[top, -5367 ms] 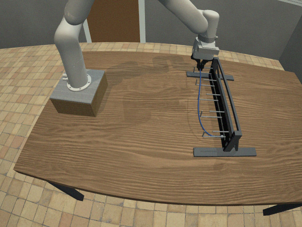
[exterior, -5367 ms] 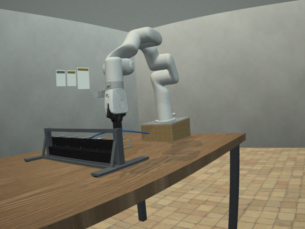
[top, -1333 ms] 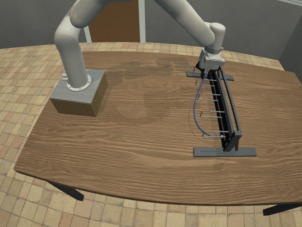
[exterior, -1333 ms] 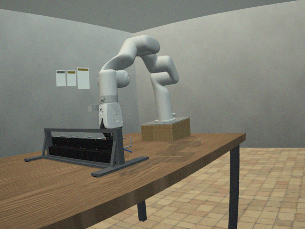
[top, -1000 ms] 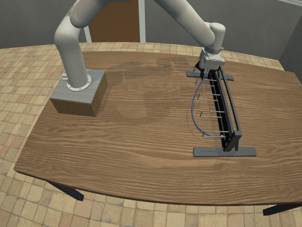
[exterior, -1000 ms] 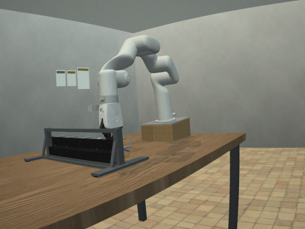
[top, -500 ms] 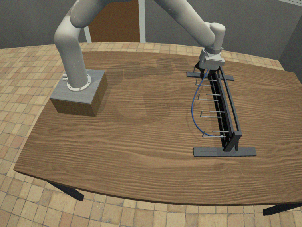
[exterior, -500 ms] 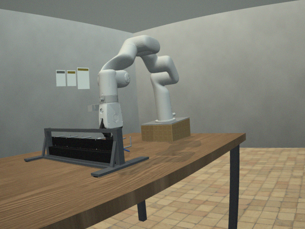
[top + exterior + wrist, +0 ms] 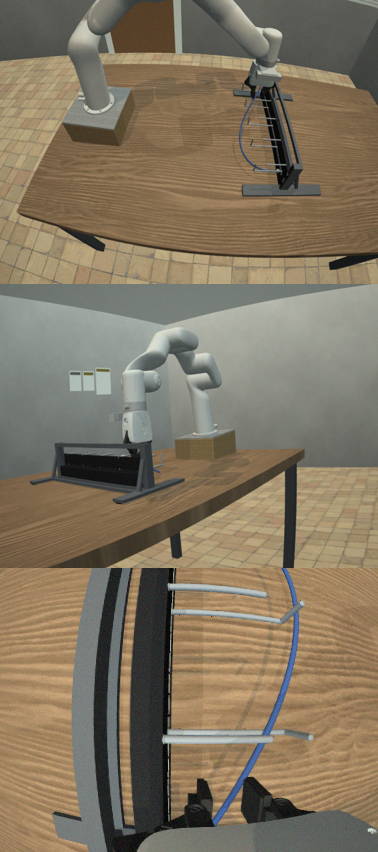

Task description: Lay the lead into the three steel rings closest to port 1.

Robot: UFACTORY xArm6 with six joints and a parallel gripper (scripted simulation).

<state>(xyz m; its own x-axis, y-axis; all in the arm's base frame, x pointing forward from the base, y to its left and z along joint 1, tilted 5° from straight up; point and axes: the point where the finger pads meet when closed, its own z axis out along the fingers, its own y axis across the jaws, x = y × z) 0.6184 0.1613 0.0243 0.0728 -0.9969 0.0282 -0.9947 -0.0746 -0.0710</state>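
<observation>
Now: hand 7 cm short of the dark grey rack, 14 cm to the left of it and 2 cm above it.
</observation>
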